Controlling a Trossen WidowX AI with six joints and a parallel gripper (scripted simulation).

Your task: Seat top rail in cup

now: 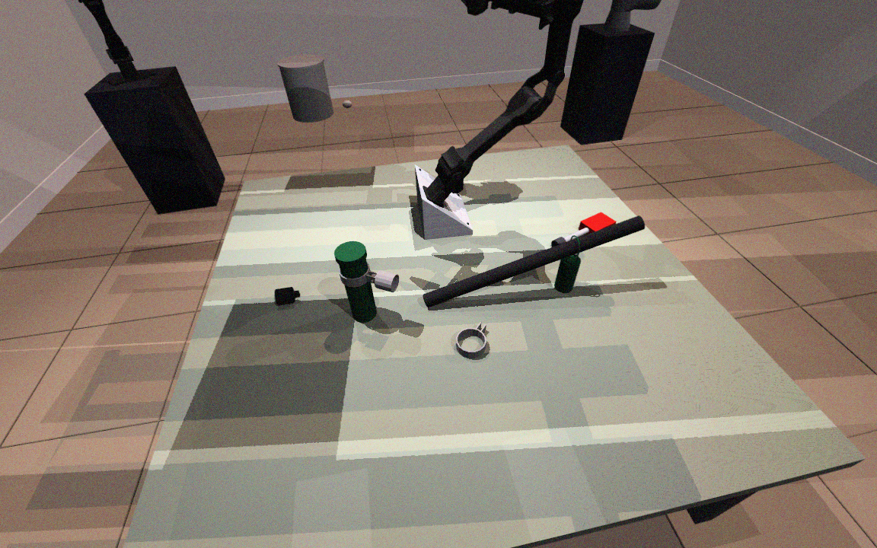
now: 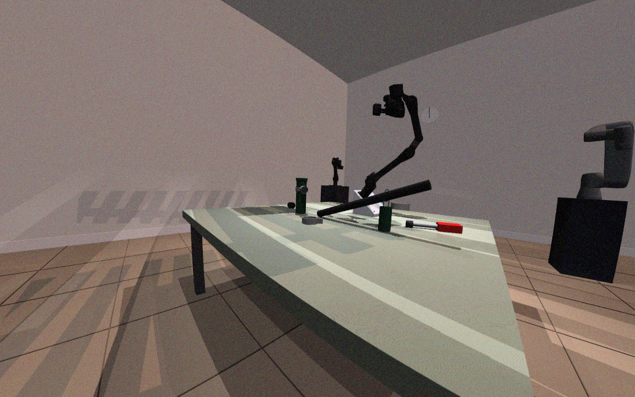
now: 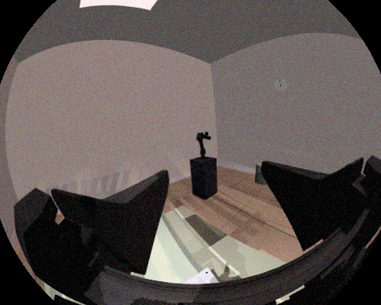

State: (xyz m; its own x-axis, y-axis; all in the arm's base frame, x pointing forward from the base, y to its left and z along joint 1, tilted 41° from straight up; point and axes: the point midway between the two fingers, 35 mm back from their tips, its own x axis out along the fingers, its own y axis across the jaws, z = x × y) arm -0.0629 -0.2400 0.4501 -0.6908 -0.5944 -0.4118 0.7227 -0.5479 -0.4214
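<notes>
Now: gripper tip 480 mm above the grey rail-end cup, 380 mm short of it and 280 mm to the left of it. Also, from my gripper tip: small black cap: 600 mm below, 510 mm to the right, 250 mm ahead; then red-handled tool: 610 mm below, 320 mm to the left, 210 mm ahead; then small green post: 520 mm below, 380 mm ahead, 190 mm to the left.
</notes>
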